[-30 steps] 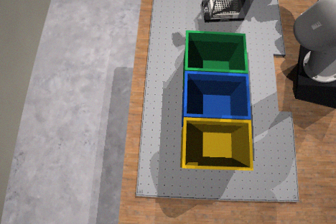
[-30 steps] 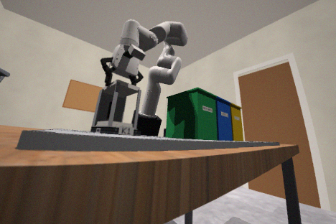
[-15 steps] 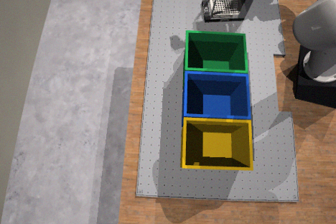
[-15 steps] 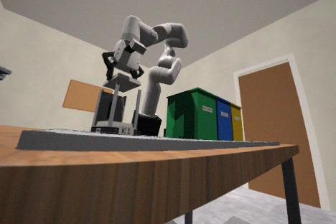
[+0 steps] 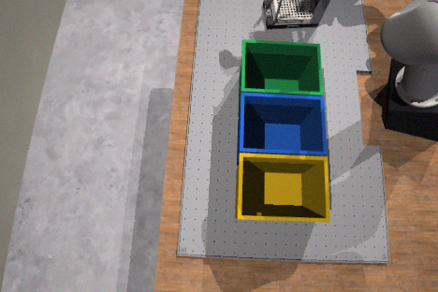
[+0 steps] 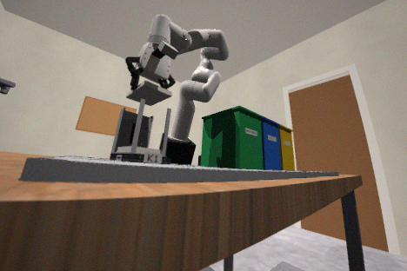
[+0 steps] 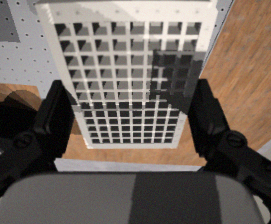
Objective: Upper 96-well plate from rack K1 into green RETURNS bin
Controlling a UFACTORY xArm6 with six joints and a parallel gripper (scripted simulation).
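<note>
My gripper is now 290 mm to the right of the green bin, 120 mm above it and 50 mm short of it. Also, from my hand: blue bin: 420 mm to the left, 120 mm below, 30 mm ahead; then yellow bin: 550 mm to the left, 120 mm below, 20 mm ahead.
</note>
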